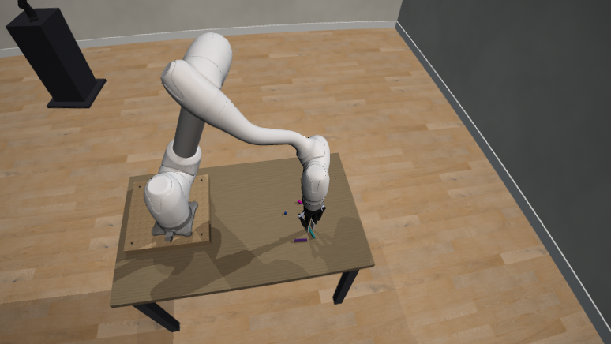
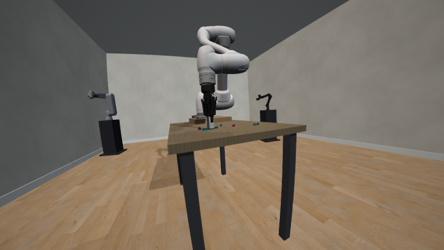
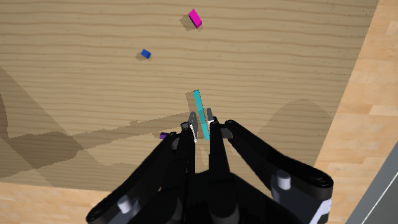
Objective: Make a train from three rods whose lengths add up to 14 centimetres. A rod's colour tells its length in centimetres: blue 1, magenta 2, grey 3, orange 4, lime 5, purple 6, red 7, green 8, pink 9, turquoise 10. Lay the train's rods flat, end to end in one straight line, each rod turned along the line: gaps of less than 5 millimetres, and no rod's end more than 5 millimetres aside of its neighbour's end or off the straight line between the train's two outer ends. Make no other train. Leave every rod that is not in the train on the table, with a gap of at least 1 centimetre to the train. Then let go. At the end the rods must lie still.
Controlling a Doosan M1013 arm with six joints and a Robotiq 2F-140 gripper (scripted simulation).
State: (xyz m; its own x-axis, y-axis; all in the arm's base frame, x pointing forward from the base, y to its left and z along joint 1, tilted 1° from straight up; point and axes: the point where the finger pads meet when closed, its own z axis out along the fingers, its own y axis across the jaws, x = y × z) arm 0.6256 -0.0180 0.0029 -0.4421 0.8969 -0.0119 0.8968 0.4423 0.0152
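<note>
Now: the turquoise rod 30 mm below my hand. Round my hand: purple rod 60 mm to the right, 40 mm behind, 30 mm below; then grey rod 280 mm to the left, 30 mm below, 20 mm behind; then magenta rod 150 mm to the left, 50 mm behind, 30 mm below.
</note>
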